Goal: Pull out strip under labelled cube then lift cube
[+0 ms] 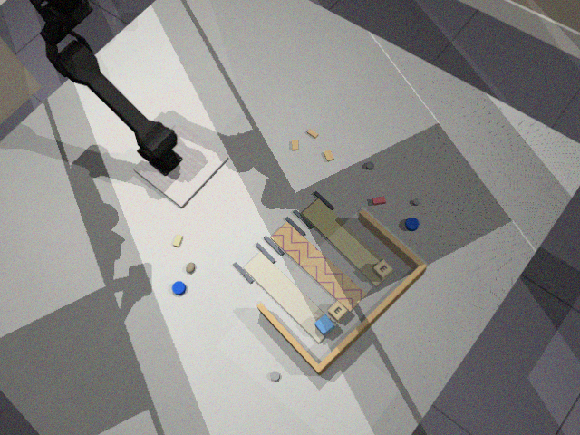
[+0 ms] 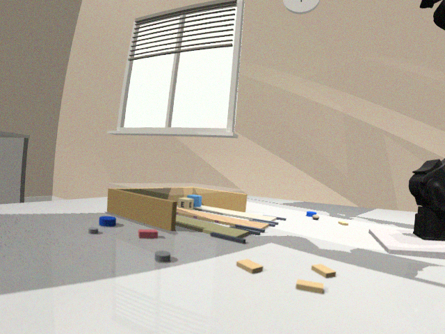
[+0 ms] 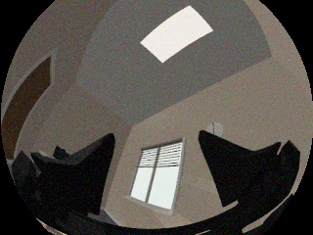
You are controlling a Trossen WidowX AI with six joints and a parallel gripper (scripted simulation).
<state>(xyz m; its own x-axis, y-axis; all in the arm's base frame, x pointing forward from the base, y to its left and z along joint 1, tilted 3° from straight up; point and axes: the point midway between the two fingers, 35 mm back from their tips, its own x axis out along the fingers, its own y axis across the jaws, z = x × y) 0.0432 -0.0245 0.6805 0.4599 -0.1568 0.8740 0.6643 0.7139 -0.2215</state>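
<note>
Now: the red block 400 mm ahead of my gripper tip, 270 mm to the left of it and 720 mm below it.
</note>
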